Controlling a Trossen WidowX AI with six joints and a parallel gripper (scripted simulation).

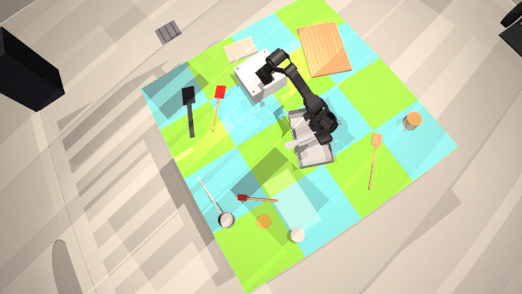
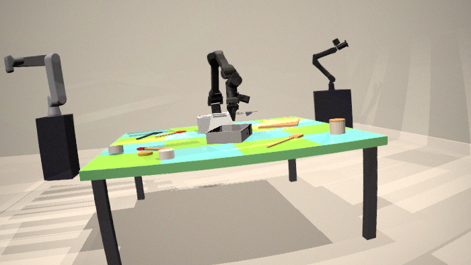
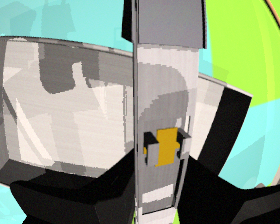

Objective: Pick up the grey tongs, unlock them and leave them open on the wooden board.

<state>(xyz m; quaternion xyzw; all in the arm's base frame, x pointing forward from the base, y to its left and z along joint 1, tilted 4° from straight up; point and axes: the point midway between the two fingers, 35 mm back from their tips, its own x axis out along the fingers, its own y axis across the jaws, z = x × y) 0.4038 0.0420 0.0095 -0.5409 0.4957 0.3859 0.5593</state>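
Now: gripper tip 450 mm past the wooden board, 370 mm to the right of it and 90 mm above it. Round my gripper tip: jar (480 mm to the left, 190 mm ahead, 60 mm below); then red spatula (490 mm behind, 330 mm to the right, 90 mm below); then grey roasting tin (70 mm below, 40 mm behind, 20 mm to the right).
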